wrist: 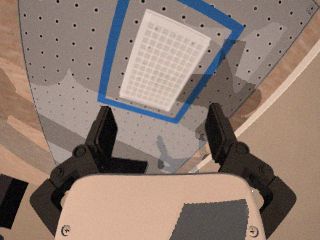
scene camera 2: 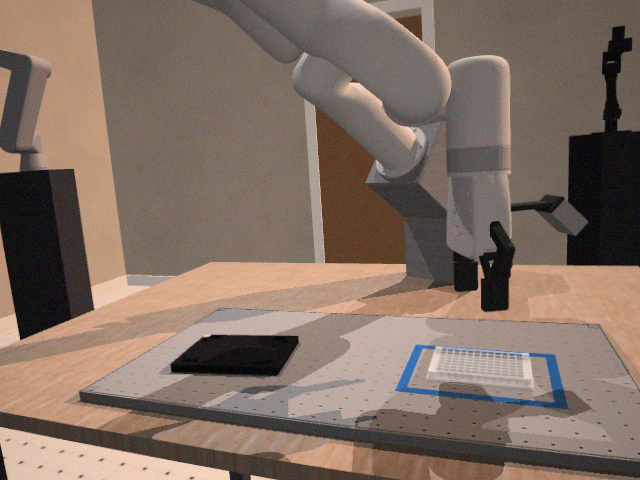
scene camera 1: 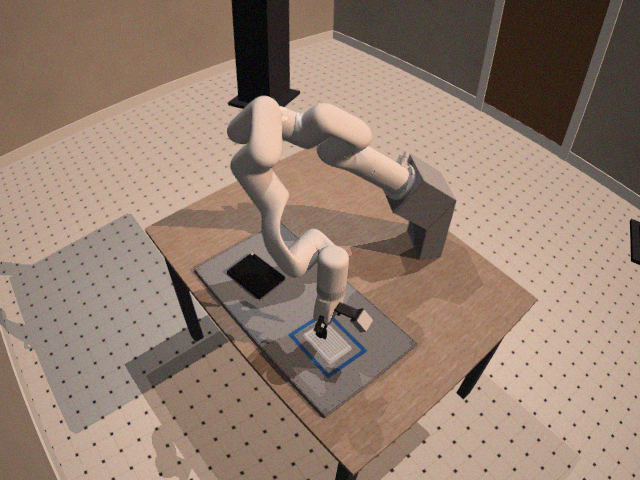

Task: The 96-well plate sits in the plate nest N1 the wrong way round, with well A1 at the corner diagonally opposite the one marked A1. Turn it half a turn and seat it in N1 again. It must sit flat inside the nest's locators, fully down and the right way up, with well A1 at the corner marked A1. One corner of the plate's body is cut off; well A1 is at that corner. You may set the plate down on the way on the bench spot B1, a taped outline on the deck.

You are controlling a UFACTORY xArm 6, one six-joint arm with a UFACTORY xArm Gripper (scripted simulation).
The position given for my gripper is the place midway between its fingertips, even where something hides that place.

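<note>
My gripper [scene camera 2: 479, 299], also [wrist: 160, 115] and [scene camera 1: 328, 324]. A 96-well plate [scene camera 2: 481, 368], also [wrist: 167, 57] and [scene camera 1: 329, 354]. Black plate nest N1 [scene camera 2: 233, 354].
</note>
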